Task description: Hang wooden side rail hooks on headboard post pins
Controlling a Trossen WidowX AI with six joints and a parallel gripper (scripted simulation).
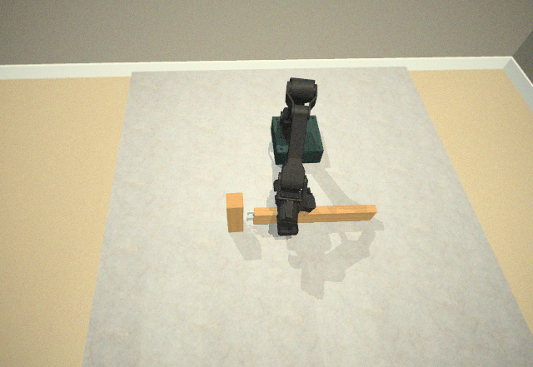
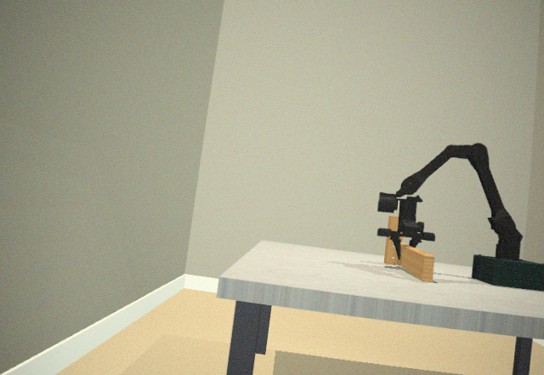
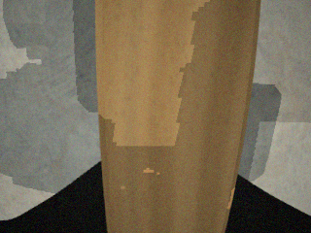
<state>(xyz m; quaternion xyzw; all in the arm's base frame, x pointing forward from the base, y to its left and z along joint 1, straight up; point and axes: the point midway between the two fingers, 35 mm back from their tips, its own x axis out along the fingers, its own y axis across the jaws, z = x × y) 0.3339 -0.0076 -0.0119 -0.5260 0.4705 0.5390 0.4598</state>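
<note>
My gripper tip is 150 mm to the left of the headboard post, 50 mm below it and 30 mm short of it.
</note>
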